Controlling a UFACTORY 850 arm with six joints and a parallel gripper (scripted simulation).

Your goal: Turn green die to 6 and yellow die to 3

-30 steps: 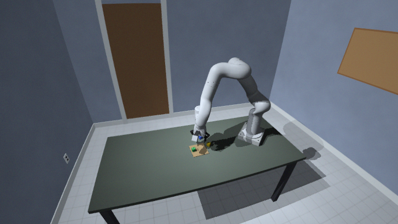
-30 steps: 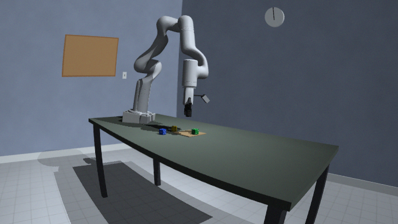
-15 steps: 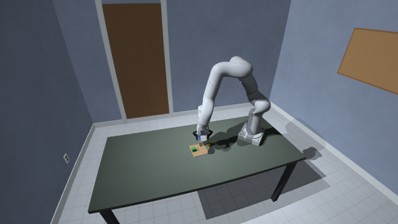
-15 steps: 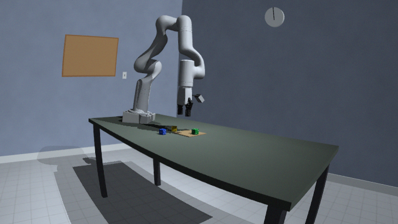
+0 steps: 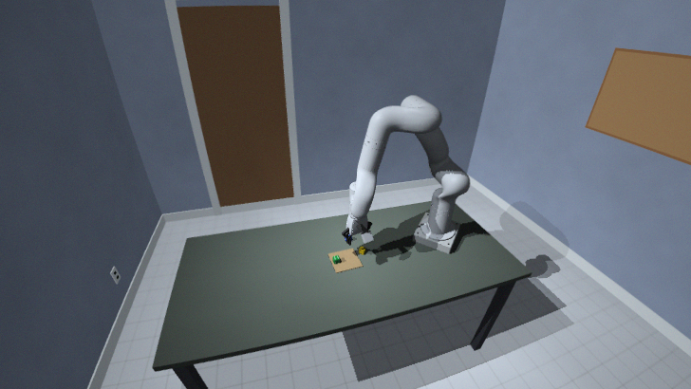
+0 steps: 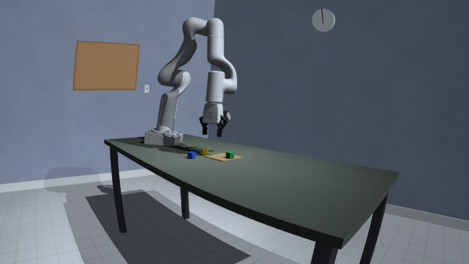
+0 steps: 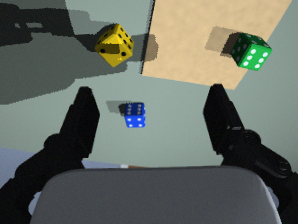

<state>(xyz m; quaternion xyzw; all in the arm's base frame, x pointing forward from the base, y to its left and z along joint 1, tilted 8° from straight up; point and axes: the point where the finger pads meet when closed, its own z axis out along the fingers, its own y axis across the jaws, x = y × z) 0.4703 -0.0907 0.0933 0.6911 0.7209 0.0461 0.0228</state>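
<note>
Now: the yellow die 40 mm behind my hand and 100 mm below it. Also, from my hand: green die: 110 mm ahead, 90 mm below; then tan mat: 70 mm ahead, 10 mm to the left, 110 mm below; then blue die: 20 mm behind, 130 mm to the right, 100 mm below.
</note>
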